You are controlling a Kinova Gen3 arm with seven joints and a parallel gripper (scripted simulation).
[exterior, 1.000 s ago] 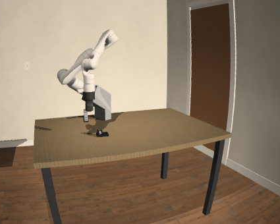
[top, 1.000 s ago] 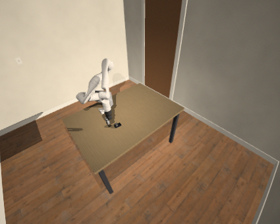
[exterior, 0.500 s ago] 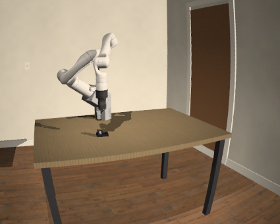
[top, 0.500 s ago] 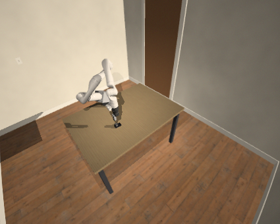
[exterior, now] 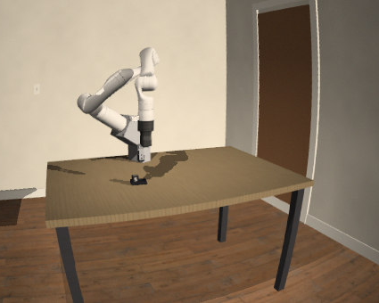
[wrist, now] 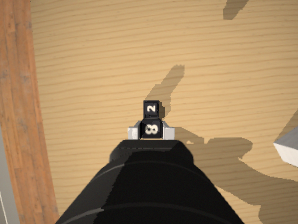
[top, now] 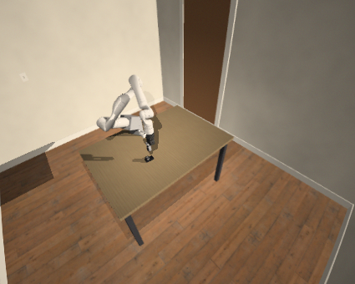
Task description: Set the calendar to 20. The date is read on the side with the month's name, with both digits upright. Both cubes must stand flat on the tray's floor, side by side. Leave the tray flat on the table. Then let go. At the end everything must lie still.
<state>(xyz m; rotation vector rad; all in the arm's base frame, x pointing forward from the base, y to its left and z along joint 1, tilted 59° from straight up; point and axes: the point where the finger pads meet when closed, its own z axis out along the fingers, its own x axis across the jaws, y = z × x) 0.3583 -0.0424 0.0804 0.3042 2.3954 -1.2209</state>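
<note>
Now: hand 10 mm past the dark tray, 10 mm to the left of it and 130 mm above it. Round my hand: dark cube (10 mm below).
</note>
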